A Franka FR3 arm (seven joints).
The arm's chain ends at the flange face. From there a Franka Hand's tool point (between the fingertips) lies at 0.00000 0.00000 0.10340 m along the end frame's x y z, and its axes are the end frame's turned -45 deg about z.
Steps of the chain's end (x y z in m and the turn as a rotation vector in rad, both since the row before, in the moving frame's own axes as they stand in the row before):
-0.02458, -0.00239, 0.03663, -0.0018, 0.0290, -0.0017
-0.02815, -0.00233, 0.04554, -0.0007, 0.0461, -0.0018
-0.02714, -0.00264, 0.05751, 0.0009, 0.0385, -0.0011
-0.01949, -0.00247, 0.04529, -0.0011, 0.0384, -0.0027
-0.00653, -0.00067, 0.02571, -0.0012, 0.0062, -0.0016
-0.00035, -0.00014, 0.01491, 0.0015, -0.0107, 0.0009
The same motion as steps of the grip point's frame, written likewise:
-0.01370, -0.01682, 0.03659, -0.0218, 0.0192, -0.0017
-0.01494, -0.01814, 0.04543, -0.0331, 0.0321, -0.0018
-0.01444, -0.01831, 0.05743, -0.0266, 0.0279, -0.0011
-0.00930, -0.01264, 0.04521, -0.0279, 0.0264, -0.0027
-0.00378, -0.00455, 0.02571, -0.0052, 0.0035, -0.0016
-0.00082, -0.00124, 0.01490, 0.0086, -0.0065, 0.0009

